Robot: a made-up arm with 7 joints.
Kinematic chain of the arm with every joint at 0, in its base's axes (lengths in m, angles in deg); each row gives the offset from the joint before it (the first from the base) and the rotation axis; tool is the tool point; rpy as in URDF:
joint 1: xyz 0 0 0.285 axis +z
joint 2: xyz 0 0 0 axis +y
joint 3: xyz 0 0 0.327 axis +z
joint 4: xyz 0.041 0 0 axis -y
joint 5: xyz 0.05 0 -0.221 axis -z
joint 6: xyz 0 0 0 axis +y
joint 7: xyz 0.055 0 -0.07 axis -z
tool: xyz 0 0 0 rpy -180 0 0
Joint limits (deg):
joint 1: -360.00..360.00
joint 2: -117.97..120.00
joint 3: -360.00..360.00
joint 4: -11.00..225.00
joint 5: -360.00..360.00
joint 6: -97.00..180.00
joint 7: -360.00..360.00
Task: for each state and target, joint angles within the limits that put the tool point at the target. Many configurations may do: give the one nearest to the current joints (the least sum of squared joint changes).
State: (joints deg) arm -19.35 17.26 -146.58 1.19 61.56 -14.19 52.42
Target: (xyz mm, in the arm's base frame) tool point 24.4 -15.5 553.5
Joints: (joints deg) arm -16.24 66.58 -159.82 23.54 61.68 -31.77 52.42
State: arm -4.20 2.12 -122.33 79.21 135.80 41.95 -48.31
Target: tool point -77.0 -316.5 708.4
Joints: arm 1.44 7.96 -115.85 94.03 136.14 46.21 -48.31
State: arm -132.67 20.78 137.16 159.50 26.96 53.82 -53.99
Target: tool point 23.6 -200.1 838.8
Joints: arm -136.36 32.05 135.03 134.27 24.10 73.84 -53.99
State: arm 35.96 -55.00 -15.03 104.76 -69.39 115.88 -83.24
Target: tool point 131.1 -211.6 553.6
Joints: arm 55.17 -52.47 -40.10 67.30 -60.97 116.76 -83.24
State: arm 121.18 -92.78 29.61 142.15 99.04 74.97 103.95
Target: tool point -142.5 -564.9 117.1
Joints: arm 93.72 -117.27 41.82 135.88 96.08 83.90 103.95
